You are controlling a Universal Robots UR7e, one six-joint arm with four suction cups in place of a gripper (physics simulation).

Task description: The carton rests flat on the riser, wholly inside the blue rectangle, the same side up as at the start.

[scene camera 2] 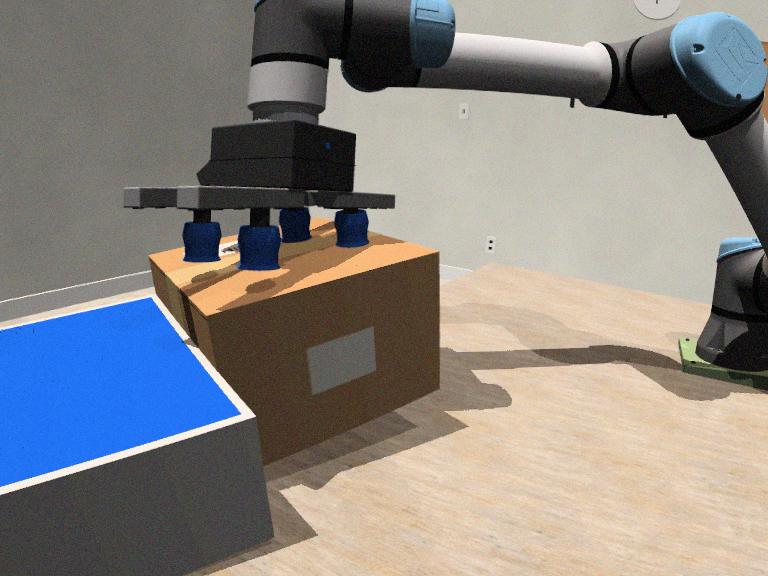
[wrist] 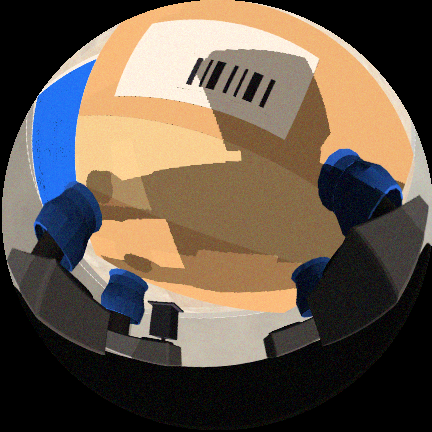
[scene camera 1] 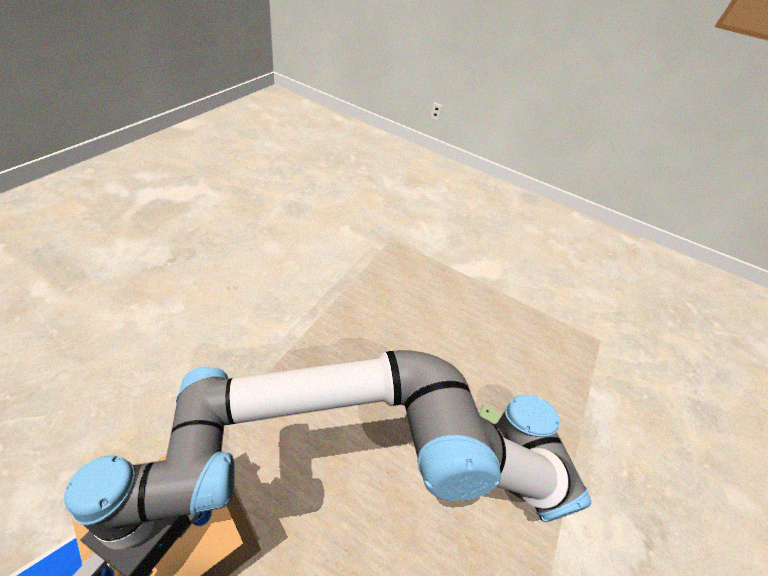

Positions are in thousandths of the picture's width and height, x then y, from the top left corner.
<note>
My suction head (scene camera 2: 337, 428) is stuck to a brown carton (scene camera 2: 439, 586), which still rests on a riser (scene camera 2: 169, 775).
The brown carton is seen too in the wrist view (wrist: 469, 321) and in scene camera 1 (scene camera 1: 296, 931). The riser shows as well in the wrist view (wrist: 122, 339). My suction head also shows in the wrist view (wrist: 814, 434).
</note>
